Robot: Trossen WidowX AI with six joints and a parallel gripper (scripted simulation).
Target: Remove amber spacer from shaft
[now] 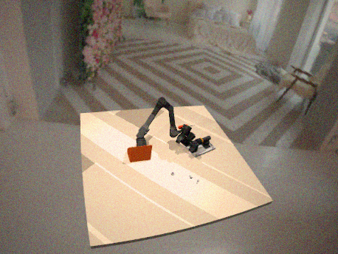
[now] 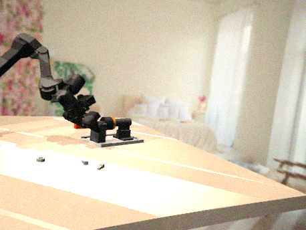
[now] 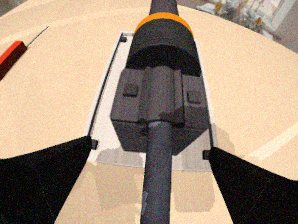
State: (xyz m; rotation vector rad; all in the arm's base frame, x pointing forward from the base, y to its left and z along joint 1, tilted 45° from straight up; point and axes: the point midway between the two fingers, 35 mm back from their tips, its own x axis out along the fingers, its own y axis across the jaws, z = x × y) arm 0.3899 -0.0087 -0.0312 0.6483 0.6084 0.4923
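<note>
My gripper tip is 3 cm short of the grey shaft, 2 cm below it and 1 cm to the right of it. Round my gripper tip: dark spacer (5 cm ahead, 2 cm above, 1 cm to the left).
</note>
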